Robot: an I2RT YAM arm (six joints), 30 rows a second.
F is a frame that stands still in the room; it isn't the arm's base.
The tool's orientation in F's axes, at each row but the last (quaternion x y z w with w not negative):
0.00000, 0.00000, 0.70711, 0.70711
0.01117, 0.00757, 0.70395, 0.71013
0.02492, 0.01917, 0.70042, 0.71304
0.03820, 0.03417, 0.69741, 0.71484
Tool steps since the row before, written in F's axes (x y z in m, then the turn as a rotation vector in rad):
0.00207, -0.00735, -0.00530, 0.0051, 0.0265, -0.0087
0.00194, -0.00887, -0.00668, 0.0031, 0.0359, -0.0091
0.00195, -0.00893, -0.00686, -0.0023, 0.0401, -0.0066
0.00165, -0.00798, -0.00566, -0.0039, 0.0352, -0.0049
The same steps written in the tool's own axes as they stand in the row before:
-0.00735, -0.00207, -0.00530, 0.0265, -0.0051, -0.0087
-0.00889, -0.00219, -0.00658, 0.0359, -0.0030, -0.0092
-0.00894, -0.00253, -0.00665, 0.0400, 0.0026, -0.0071
-0.00796, -0.00241, -0.00541, 0.0351, 0.0042, -0.0055

